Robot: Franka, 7 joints.
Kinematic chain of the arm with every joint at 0, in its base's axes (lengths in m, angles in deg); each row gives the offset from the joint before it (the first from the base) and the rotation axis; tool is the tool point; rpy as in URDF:
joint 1: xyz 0 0 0.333 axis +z
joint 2: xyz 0 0 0 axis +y
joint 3: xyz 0 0 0.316 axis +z
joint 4: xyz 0.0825 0 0 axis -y
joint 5: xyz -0.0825 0 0.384 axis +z
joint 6: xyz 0 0 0 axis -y
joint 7: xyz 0.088 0 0 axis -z
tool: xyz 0 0 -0.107 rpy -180 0 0
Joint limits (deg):
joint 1: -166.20..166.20
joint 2: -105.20..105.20
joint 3: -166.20..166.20
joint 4: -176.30..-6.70
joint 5: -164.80..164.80
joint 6: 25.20..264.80
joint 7: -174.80..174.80
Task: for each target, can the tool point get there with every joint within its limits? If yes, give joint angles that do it. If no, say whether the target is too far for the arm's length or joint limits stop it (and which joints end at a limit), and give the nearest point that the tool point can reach.
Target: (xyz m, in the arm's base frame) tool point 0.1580 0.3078 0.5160
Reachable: yes | joints 44.25 -26.37 35.73 -141.88 107.56 219.32 38.27
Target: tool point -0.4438 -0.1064 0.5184
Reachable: yes | joints 114.39 80.03 125.24 -121.99 112.22 212.12 12.01
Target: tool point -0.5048 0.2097 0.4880
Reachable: yes | joints -118.38 -25.57 -82.24 -118.10 49.17 116.70 -22.93
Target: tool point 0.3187 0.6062 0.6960
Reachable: yes | joints 95.66 67.12 -120.08 -62.90 -44.27 212.37 86.68
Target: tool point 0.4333 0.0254 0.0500
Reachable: yes | joints 30.66 38.98 -20.80 -131.20 -44.50 130.79 -62.48
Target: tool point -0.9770 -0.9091 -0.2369
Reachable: no: too far | nearest point -0.5776 -0.5375 -0.0039 | short by 0.593 m
